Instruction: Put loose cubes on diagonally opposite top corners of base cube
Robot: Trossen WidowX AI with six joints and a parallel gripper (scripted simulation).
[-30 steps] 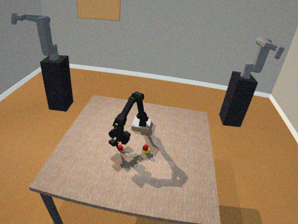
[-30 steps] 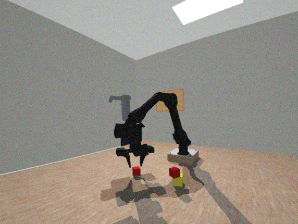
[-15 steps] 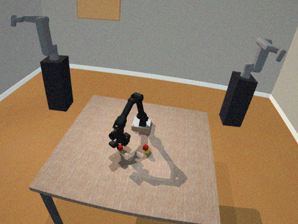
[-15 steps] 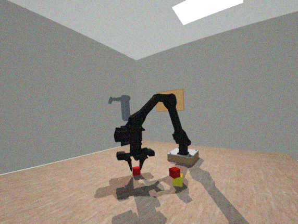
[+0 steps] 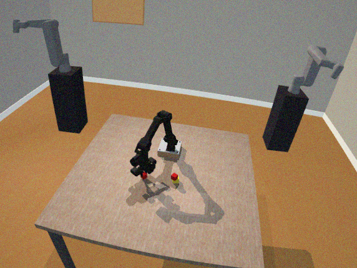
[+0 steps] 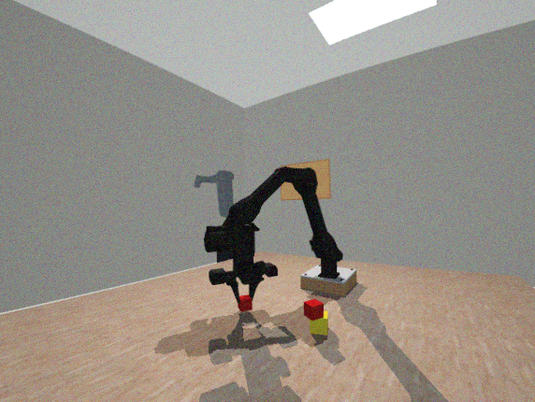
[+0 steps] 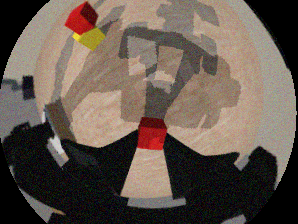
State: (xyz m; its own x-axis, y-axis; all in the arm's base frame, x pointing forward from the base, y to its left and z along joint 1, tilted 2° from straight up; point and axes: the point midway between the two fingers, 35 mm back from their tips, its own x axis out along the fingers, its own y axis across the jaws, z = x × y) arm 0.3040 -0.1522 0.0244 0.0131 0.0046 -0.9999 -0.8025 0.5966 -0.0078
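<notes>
Right now my gripper tip is 22 cm to the right of the yellow base cube, 1 cm past it and 1 cm above it.
</notes>
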